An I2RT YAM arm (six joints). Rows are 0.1 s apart.
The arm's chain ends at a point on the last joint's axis. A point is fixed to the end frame.
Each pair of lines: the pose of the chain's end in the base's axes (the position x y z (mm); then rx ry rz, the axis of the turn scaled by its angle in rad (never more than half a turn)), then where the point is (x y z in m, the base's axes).
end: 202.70, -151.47, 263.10, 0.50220, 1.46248, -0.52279
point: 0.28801 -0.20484 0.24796
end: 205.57, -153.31, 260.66, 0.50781, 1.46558, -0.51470
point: 0.29100 -0.20637 0.24506
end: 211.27, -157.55, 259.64, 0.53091, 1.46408, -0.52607
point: 0.29552 -0.21233 0.24359
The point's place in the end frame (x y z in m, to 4 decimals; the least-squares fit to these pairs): 0.0199 0.0100 0.0993
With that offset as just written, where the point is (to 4 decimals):
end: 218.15, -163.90, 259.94, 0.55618, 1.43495, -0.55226
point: 0.3007 -0.2218 0.2460
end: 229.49, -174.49, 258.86, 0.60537, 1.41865, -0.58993
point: 0.3087 -0.2368 0.2450
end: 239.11, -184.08, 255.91, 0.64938, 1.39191, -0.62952
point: 0.3149 -0.2508 0.2432
